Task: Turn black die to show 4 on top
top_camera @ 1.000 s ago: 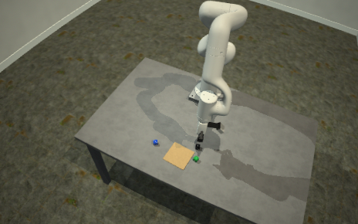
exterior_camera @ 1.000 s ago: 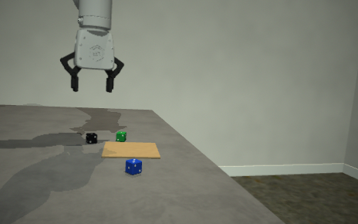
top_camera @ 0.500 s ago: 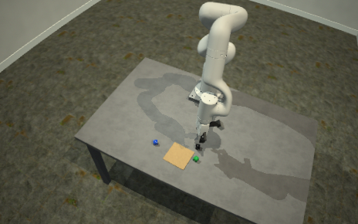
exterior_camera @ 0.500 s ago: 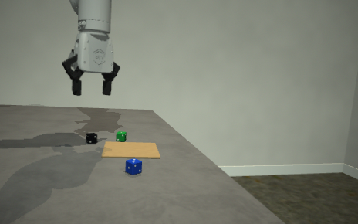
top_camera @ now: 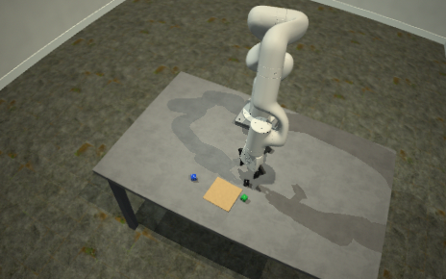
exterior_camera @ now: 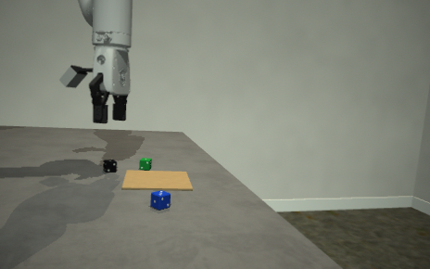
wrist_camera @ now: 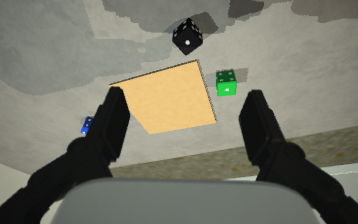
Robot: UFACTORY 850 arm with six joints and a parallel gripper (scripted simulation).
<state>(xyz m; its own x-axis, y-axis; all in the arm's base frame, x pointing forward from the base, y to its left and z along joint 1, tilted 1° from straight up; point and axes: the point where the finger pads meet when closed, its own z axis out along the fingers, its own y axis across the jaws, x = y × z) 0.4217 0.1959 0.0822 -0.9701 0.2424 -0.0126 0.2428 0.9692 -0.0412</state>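
The black die is 110 mm below my hand. From my hand the other things lie so: blue die (140 mm ahead, 220 mm to the right, 110 mm below); then green die (80 mm ahead, 40 mm to the left, 110 mm below); then tan mat (120 mm ahead, 60 mm to the right, 120 mm below).
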